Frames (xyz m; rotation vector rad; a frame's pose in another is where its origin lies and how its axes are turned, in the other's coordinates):
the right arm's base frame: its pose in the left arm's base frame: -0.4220 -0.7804 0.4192 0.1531 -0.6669 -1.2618
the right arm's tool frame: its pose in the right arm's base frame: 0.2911 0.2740 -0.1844 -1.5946 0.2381 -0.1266
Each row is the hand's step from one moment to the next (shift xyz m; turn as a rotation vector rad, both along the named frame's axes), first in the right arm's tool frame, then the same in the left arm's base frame.
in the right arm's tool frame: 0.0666 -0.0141 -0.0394 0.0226 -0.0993 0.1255
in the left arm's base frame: -0.0420 -0.0662 0.0061 0.0571 0.0084 0.1510
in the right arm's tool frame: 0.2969 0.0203 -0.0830 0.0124 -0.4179 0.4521
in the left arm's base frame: -0.0652 -0.3020 0.0035 0.1759 0.1090 0.5800
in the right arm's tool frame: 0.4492 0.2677 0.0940 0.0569 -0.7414 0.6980
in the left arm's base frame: 0.2110 -0.4804 -0.0837 0.2220 0.1493 0.9841
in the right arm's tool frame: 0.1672 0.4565 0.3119 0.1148 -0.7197 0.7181
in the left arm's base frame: 0.4986 -0.2193 -0.1922 0.2495 0.0906 0.9881
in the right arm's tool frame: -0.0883 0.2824 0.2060 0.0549 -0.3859 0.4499
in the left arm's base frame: 0.3224 0.0530 -0.1525 0.1897 0.0612 0.5609
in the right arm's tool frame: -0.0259 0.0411 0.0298 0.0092 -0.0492 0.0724
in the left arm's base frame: 0.0469 0.0205 -0.0250 0.0371 0.0071 0.0795
